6 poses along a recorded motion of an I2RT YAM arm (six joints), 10 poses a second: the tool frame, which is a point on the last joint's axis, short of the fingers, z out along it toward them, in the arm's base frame.
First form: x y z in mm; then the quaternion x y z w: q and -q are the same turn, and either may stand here.
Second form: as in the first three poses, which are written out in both.
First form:
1: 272 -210 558 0.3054 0.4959 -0.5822 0.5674
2: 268 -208 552 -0.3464 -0.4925 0.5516 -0.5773
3: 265 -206 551 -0.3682 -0.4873 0.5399 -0.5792
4: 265 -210 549 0.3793 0.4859 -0.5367 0.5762
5: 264 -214 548 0.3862 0.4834 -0.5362 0.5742
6: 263 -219 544 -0.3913 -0.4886 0.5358 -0.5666
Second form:
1: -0.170 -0.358 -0.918 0.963 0.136 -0.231 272 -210 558
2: -0.094 -0.296 -0.951 0.978 0.152 -0.143 268 -208 552
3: -0.058 -0.267 -0.962 0.984 0.146 -0.100 265 -206 551
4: -0.048 -0.250 -0.967 0.987 0.136 -0.084 265 -210 549
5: -0.042 -0.242 -0.969 0.989 0.127 -0.075 264 -214 548
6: -0.052 -0.225 -0.973 0.990 0.120 -0.080 263 -219 544
